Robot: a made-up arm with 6 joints.
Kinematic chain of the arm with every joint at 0, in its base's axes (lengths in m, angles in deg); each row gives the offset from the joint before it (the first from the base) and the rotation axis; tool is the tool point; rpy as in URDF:
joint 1: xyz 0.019 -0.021 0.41 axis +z
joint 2: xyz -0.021 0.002 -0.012 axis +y
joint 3: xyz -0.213 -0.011 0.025 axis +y
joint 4: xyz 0.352 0.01 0.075 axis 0.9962 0 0.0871
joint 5: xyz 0.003 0.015 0 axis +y
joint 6: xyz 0.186 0.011 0.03 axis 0.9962 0 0.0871
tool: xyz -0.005 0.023 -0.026 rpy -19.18 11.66 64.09
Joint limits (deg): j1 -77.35..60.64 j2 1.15..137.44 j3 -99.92..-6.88 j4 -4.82..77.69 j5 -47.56..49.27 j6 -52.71..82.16
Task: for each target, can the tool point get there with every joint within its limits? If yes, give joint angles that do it. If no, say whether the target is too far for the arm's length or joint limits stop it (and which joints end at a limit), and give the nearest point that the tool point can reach.
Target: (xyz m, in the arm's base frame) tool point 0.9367 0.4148 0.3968
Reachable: no: too far | nearest point 0.6266 0.2675 0.3972 | short by 0.343 m
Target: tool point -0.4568 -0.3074 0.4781
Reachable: no: joint limits stop it (at a limit: joint 2, joint 3, joint 5, joint 6) | nearest point -0.4480 -0.3021 0.8222 | short by 0.344 m
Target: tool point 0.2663 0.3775 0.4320
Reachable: yes | joints 42.42 87.93 -61.15 55.51 38.72 -23.65
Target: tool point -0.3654 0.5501 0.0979
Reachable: no: joint limits stop it (at a limit: joint 1, joint 5) | nearest point 0.0356 0.3245 0.0979 | short by 0.460 m
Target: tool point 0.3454 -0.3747 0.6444
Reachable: yes | joints -51.15 71.91 -64.66 40.80 -3.15 -31.22
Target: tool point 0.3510 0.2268 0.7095
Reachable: yes | joints 22.77 58.72 -62.51 49.25 32.93 62.71
